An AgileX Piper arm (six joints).
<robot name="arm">
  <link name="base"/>
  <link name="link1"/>
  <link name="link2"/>
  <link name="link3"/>
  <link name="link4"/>
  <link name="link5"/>
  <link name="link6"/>
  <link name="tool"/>
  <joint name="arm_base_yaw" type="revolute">
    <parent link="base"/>
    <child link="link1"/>
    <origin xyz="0 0 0.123"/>
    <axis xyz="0 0 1"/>
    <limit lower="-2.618" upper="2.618"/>
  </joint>
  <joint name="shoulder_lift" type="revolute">
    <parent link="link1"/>
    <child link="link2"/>
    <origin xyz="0 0 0"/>
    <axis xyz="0 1 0"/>
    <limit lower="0" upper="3.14"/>
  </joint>
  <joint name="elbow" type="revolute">
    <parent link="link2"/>
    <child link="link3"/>
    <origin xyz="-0.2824 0 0.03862"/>
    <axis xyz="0 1 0"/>
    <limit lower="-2.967" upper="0"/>
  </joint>
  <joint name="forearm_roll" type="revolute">
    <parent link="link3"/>
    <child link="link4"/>
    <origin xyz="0.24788 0 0.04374"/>
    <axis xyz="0.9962 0 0.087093"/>
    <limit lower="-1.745" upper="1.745"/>
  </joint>
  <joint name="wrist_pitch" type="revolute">
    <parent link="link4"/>
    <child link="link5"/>
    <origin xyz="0 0 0"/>
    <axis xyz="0 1 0"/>
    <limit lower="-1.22" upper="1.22"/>
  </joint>
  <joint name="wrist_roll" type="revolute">
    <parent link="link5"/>
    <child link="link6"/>
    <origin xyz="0.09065 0 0.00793"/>
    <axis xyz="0.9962 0 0.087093"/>
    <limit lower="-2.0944" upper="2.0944"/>
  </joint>
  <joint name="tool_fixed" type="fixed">
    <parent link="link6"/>
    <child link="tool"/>
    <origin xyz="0 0 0" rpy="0 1.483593 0"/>
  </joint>
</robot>
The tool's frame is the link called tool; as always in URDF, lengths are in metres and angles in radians.
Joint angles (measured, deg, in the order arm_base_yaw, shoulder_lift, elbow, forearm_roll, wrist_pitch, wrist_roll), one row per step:
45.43, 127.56, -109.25, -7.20, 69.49, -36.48
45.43, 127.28, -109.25, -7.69, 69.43, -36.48
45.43, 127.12, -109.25, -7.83, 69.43, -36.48
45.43, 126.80, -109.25, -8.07, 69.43, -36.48
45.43, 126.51, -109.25, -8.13, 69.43, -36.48
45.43, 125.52, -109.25, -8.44, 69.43, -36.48
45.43, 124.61, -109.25, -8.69, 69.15, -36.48
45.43, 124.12, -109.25, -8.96, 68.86, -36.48
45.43, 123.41, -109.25, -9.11, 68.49, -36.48
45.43, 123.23, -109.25, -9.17, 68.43, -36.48
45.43, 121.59, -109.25, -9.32, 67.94, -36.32
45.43, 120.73, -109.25, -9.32, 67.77, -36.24
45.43, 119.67, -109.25, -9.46, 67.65, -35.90
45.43, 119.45, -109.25, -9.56, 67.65, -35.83
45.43, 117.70, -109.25, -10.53, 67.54, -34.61
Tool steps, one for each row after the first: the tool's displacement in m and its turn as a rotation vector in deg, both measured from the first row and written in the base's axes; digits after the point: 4 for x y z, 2 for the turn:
0.0003, -0.0007, 0.0024, -0.09, -0.58, 0.12
0.0003, -0.0010, 0.0037, -0.07, -0.79, 0.15
0.0003, -0.0015, 0.0063, -0.01, -1.18, 0.20
0.0001, -0.0019, 0.0087, 0.16, -1.42, 0.21
-0.0007, -0.0033, 0.0167, 0.65, -2.34, 0.27
-0.0012, -0.0043, 0.0241, 1.32, -3.34, 0.35
-0.0012, -0.0048, 0.0282, 1.70, -4.07, 0.44
-0.0016, -0.0055, 0.0341, 2.37, -4.92, 0.51
-0.0017, -0.0057, 0.0355, 2.50, -5.13, 0.53
-0.0034, -0.0076, 0.0488, 3.95, -6.72, 0.44
-0.0045, -0.0088, 0.0557, 4.70, -7.43, 0.38
-0.0060, -0.0106, 0.0642, 5.52, -8.34, 0.07
-0.0063, -0.0111, 0.0659, 5.63, -8.56, 0.02
-0.0083, -0.0151, 0.0800, 6.60, -10.47, -1.02

